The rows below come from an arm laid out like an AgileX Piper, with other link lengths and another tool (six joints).
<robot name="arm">
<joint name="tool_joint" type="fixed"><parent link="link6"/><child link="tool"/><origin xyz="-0.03 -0.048 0.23" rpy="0 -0.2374 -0.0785"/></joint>
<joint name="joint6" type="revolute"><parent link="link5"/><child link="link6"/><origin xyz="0.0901 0 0" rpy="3.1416 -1.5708 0"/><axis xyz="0 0 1"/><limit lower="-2.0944" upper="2.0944"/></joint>
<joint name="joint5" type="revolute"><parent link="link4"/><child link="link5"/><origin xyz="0 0 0" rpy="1.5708 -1.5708 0"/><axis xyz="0 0 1"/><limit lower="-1.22" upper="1.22"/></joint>
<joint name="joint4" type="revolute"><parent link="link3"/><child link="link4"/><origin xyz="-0.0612 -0.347 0" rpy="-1.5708 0 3.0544"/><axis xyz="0 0 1"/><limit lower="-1.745" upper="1.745"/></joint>
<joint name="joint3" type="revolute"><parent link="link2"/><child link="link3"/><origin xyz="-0.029 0.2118 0" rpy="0 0 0"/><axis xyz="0 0 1"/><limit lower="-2.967" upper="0"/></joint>
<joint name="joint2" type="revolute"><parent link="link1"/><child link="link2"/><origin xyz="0 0 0" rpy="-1.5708 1.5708 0"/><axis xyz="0 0 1"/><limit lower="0" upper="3.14"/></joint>
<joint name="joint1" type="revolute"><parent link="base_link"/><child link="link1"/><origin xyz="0 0 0.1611" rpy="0 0 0"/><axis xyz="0 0 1"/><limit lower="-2.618" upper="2.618"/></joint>
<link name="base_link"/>
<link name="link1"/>
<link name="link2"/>
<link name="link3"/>
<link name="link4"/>
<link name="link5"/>
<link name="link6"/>
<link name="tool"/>
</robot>
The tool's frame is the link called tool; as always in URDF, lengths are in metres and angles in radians.
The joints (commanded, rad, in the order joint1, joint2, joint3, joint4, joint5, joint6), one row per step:
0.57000 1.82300 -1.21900 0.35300 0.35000 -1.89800
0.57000 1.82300 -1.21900 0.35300 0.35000 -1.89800
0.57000 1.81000 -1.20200 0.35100 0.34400 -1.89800
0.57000 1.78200 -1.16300 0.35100 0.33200 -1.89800
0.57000 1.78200 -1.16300 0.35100 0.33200 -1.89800
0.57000 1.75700 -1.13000 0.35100 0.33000 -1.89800
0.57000 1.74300 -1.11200 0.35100 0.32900 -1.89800
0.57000 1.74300 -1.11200 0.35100 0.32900 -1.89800
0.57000 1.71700 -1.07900 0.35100 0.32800 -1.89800
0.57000 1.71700 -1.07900 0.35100 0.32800 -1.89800
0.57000 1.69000 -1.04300 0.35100 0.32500 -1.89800
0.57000 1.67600 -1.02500 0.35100 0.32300 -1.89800
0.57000 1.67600 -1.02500 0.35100 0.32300 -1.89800
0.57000 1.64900 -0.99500 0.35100 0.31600 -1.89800
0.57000 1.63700 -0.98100 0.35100 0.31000 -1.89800
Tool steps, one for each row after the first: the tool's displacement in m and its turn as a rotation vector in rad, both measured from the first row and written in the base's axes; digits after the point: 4 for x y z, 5 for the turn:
0.0000 0.0000 0.0000 0.00000 0.00000 0.00000
-0.0019 -0.0022 0.0002 -0.00145 -0.00286 -0.00080
-0.0073 -0.0072 -0.0011 -0.00305 -0.00421 -0.00437
-0.0073 -0.0072 -0.0011 -0.00305 -0.00421 -0.00437
-0.0136 -0.0115 -0.0034 -0.00666 0.00075 -0.00495
-0.0171 -0.0138 -0.0044 -0.00847 0.00323 -0.00523
-0.0171 -0.0138 -0.0044 -0.00847 0.00323 -0.00523
-0.0236 -0.0181 -0.0064 -0.01190 0.00823 -0.00551
-0.0236 -0.0181 -0.0064 -0.01190 0.00823 -0.00551
-0.0305 -0.0229 -0.0092 -0.01571 0.01313 -0.00638
-0.0337 -0.0253 -0.0102 -0.01716 0.01472 -0.00695
-0.0337 -0.0253 -0.0102 -0.01716 0.01472 -0.00695
-0.0378 -0.0288 -0.0090 -0.01629 0.01104 -0.00901
-0.0392 -0.0305 -0.0082 -0.01524 0.00740 -0.01078

